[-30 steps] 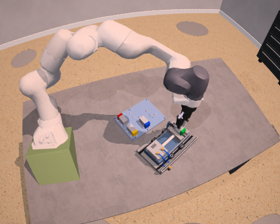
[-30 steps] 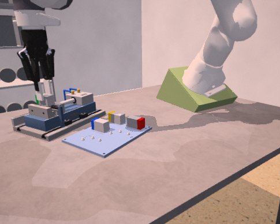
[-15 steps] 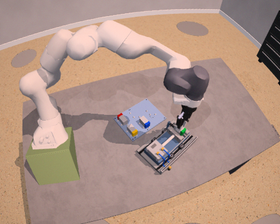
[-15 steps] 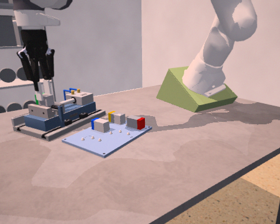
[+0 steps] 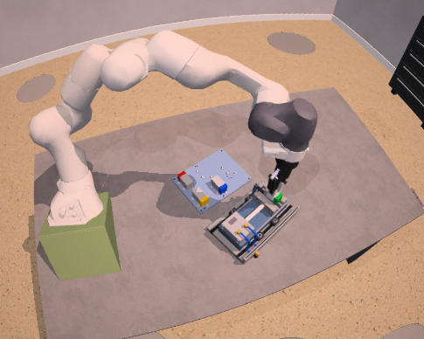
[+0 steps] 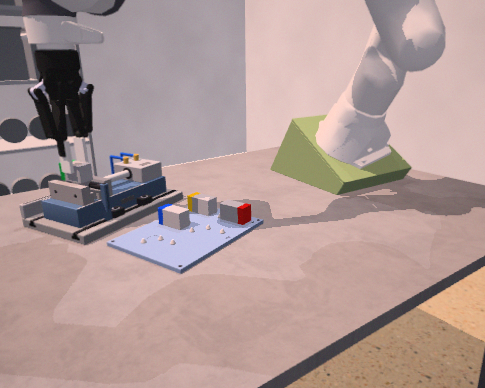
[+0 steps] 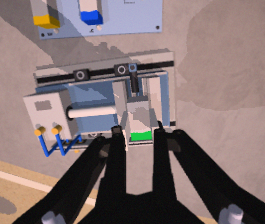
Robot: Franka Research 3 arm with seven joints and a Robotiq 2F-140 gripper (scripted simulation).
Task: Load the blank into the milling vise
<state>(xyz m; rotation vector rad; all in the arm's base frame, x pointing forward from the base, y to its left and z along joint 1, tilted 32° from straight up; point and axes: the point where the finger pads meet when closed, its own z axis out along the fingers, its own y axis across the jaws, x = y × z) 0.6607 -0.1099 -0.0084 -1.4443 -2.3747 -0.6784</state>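
My gripper is now 40 mm above the green-ended blank. From my hand the other things lie so: blue-ended blank 150 mm behind, 140 mm to the left, 120 mm below; then fixed jaw 20 mm ahead, 20 mm to the left, 70 mm below; then black work stop rod 30 mm behind, 40 mm to the left, 60 mm below.
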